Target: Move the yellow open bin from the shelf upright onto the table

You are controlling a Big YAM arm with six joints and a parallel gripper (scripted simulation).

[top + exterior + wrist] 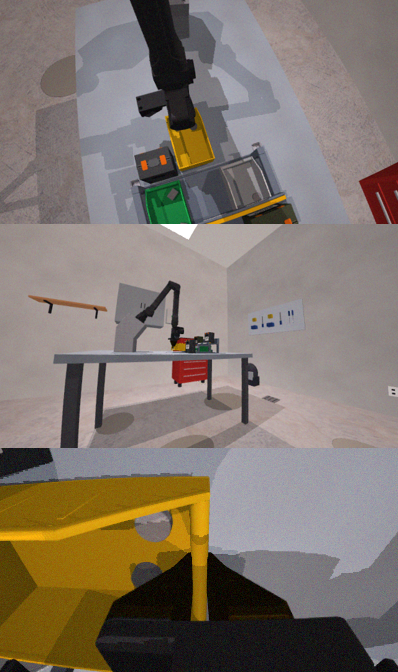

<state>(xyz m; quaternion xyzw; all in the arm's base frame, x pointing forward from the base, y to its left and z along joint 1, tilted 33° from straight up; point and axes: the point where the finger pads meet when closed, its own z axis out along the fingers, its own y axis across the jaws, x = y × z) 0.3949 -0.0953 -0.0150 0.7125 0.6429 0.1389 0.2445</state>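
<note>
Now: hand 8 cm short of the yellow bin, 1 cm to the left of it and 1 cm below it. The rest, counted from my hand: green bin: 25 cm ahead, 15 cm to the right, 1 cm below; then grey bin: 29 cm ahead, 7 cm to the left, 1 cm below.
</note>
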